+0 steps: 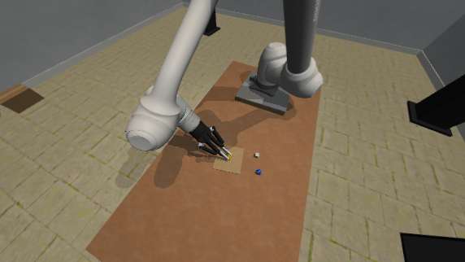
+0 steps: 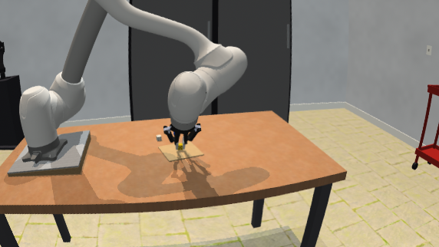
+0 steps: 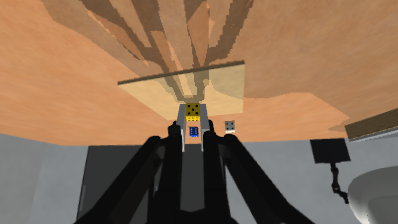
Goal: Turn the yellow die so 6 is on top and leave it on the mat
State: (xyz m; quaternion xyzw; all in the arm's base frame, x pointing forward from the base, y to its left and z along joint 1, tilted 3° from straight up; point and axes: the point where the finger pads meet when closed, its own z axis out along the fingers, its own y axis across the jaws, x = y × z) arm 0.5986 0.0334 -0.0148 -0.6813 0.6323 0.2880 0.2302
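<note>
Now: the yellow die 2 cm to the left of my hand and 2 cm below it. Also, from my hand: tan mat (2 cm to the left, 4 cm below); then blue die (2 cm behind, 19 cm to the left, 3 cm below); then white die (9 cm behind, 14 cm to the left, 3 cm below).
</note>
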